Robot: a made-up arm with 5 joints.
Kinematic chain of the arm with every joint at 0, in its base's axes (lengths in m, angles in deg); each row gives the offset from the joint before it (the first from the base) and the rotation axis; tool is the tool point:
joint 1: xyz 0 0 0.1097 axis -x
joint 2: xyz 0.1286 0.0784 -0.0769 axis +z
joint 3: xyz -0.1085 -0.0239 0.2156 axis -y
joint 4: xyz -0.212 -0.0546 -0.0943 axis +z
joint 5: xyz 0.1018 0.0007 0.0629 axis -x
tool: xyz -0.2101 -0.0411 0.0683
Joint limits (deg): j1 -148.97..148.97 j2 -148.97..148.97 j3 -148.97..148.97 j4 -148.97..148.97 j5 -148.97..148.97
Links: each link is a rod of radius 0.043 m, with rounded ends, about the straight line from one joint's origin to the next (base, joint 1, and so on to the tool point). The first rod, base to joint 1, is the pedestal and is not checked.
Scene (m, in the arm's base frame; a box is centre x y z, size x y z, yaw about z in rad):
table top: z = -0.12
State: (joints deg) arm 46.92 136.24 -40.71 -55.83 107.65
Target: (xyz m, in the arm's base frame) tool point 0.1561 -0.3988 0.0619
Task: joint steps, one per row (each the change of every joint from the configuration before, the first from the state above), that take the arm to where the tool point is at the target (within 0.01 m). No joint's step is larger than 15 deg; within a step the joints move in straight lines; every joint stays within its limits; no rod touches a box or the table.
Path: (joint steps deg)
1: -13.18 -5.64 2.13 6.55 1.10
2: -13.18 -5.63 2.14 6.55 1.10
3: -13.18 -5.64 2.13 6.55 1.10
4: -13.18 -5.64 2.13 6.55 1.10
5: -13.18 -5.63 2.14 6.56 1.10
6: -13.18 -5.64 2.13 6.55 1.09
7: -13.18 -5.64 2.14 6.55 1.10

